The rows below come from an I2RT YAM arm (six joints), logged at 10 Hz.
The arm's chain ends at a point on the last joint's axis. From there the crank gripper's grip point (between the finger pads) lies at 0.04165 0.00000 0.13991 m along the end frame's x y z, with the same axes.
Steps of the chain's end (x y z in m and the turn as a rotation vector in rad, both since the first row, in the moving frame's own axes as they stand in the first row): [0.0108, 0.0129, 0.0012, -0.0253, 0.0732, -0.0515]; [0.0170, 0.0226, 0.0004, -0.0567, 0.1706, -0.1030]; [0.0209, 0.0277, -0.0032, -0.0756, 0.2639, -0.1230]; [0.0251, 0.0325, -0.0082, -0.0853, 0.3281, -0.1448]
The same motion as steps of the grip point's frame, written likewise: [0.0210, 0.0140, -0.0022, -0.0253, 0.0732, -0.0515]; [0.0403, 0.0248, -0.0088, -0.0567, 0.1706, -0.1030]; [0.0562, 0.0304, -0.0191, -0.0756, 0.2639, -0.1230]; [0.0682, 0.0344, -0.0293, -0.0853, 0.3281, -0.1448]
